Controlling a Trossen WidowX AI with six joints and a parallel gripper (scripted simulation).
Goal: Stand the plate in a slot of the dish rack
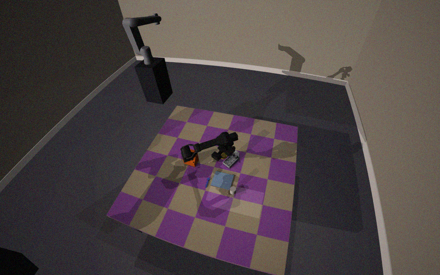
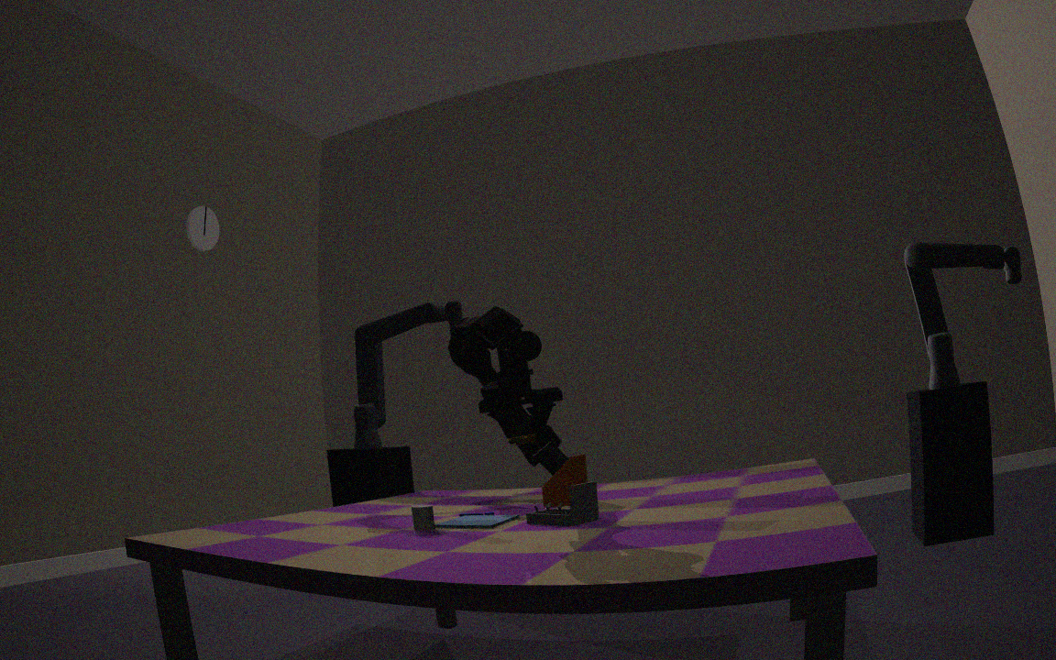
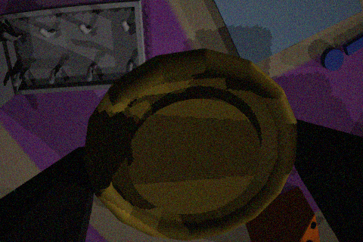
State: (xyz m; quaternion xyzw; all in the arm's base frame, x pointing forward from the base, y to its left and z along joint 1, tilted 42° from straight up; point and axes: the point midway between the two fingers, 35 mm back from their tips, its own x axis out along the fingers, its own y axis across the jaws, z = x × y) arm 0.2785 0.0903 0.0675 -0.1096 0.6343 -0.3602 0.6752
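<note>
My gripper tip is now 140 mm above the grey dish rack, 80 mm to the right of it and 40 mm short of it. From my gripper tip the other things lie so: yellow plate (10 mm above); blue mat (160 mm below, 110 mm to the right, 30 mm ahead); blue utensil (160 mm to the right, 160 mm below, 80 mm behind).
</note>
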